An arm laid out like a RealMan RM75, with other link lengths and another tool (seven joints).
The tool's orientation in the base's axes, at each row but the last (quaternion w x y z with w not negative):
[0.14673, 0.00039, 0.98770, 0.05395]
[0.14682, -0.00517, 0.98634, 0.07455]
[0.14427, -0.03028, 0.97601, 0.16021]
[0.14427, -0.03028, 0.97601, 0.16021]
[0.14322, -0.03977, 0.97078, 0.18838]
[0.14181, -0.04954, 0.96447, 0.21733]
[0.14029, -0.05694, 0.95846, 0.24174]
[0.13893, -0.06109, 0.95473, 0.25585]
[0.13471, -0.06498, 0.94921, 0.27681]
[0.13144, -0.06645, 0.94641, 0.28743]
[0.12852, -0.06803, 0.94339, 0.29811]
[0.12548, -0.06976, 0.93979, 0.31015]
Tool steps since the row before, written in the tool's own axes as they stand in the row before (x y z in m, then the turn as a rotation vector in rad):
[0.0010, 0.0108, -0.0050, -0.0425, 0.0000, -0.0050]
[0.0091, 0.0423, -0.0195, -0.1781, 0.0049, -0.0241]
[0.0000, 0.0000, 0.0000, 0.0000, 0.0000, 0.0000]
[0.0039, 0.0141, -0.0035, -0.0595, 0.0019, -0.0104]
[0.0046, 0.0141, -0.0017, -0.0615, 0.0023, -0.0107]
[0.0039, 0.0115, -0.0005, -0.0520, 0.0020, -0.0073]
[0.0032, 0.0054, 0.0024, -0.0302, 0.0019, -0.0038]
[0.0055, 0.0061, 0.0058, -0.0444, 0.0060, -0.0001]
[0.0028, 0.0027, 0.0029, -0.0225, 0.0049, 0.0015]
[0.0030, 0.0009, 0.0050, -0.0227, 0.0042, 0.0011]
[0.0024, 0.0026, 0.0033, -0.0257, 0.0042, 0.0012]
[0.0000, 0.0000, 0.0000, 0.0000, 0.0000, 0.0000]
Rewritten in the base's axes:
[-0.0026, 0.0102, 0.0056, 0.0392, -0.0012, 0.0171]
[-0.0157, 0.0390, 0.0220, 0.1633, -0.0008, 0.0752]
[0.0000, 0.0000, 0.0000, 0.0000, 0.0000, 0.0000]
[-0.0062, 0.0122, 0.0063, 0.0539, -0.0008, 0.0273]
[-0.0067, 0.0123, 0.0052, 0.0557, -0.0005, 0.0283]
[-0.0057, 0.0100, 0.0039, 0.0475, 0.0004, 0.0225]
[-0.0034, 0.0058, -0.0006, 0.0276, 0.0011, 0.0130]
[-0.0050, 0.0079, -0.0036, 0.0412, 0.0071, 0.0161]
[-0.0026, 0.0037, -0.0018, 0.0209, 0.0060, 0.0078]
[-0.0020, 0.0034, -0.0044, 0.0211, 0.0052, 0.0078]
[-0.0022, 0.0039, -0.0019, 0.0240, 0.0054, 0.0086]
[0.0000, 0.0000, 0.0000, 0.0000, 0.0000, 0.0000]

